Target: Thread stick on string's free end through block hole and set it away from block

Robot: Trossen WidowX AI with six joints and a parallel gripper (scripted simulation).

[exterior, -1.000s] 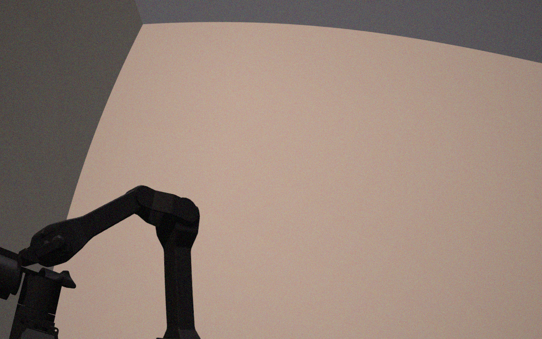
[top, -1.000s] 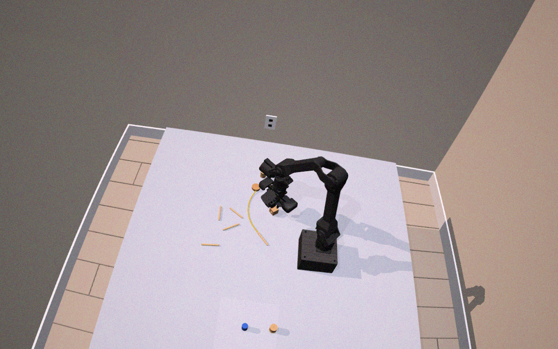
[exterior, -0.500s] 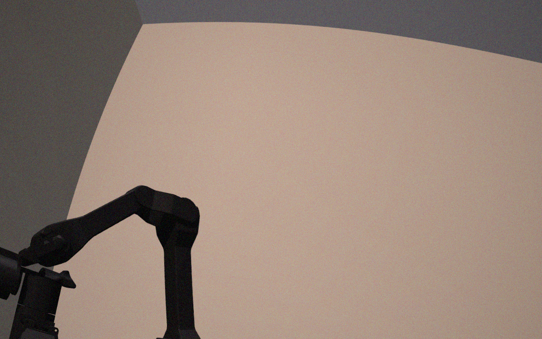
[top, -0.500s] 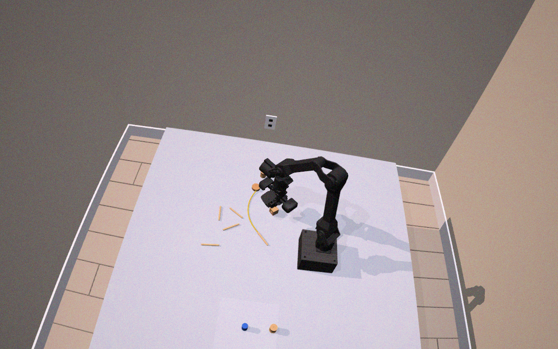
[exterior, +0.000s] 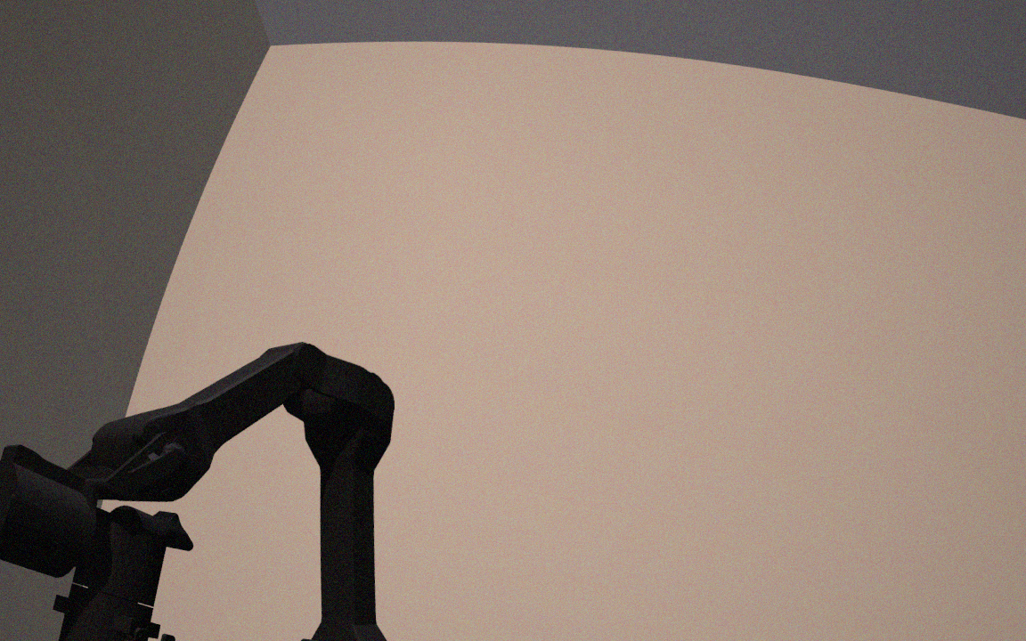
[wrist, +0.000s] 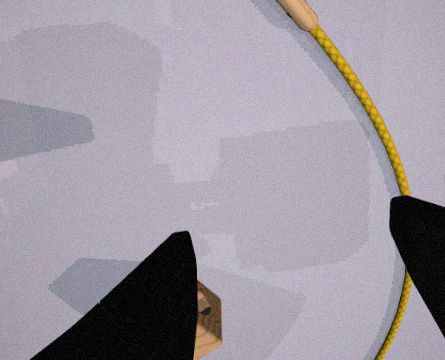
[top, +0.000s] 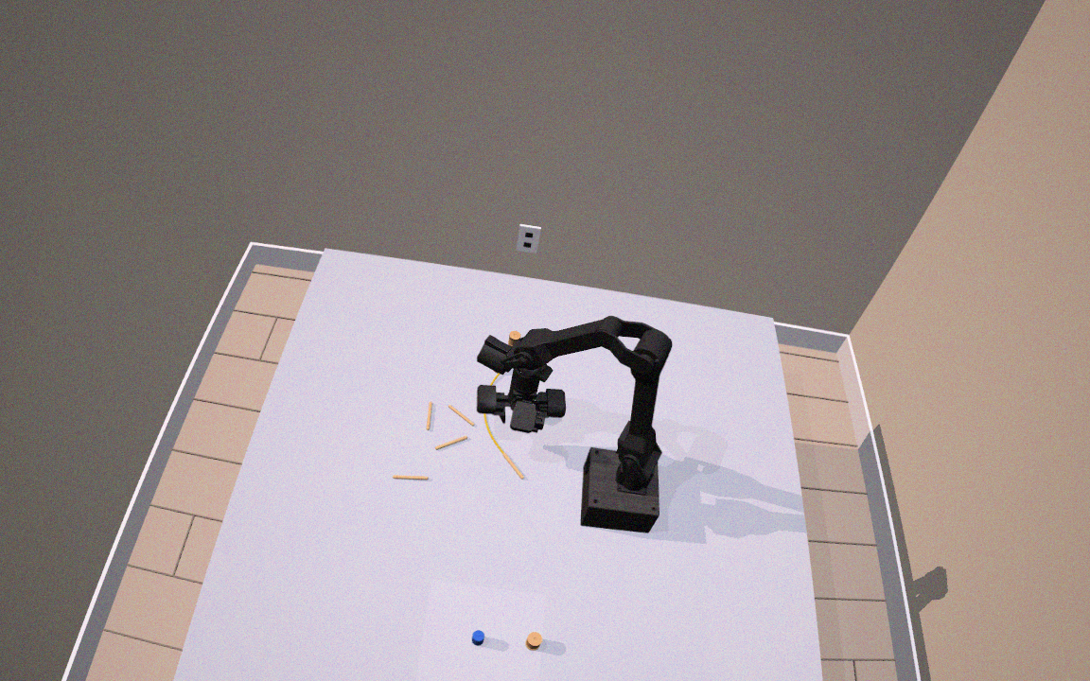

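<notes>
My gripper tip is 70 mm to the right of the thin wooden stick and 60 mm above it. From my gripper tip the other things lie so: wooden block: 80 mm to the right, 50 mm below, 40 mm behind; blue peg: 490 mm to the left, 50 mm below, 20 mm ahead; round wooden button: 200 mm to the right, 60 mm below, 60 mm ahead.
</notes>
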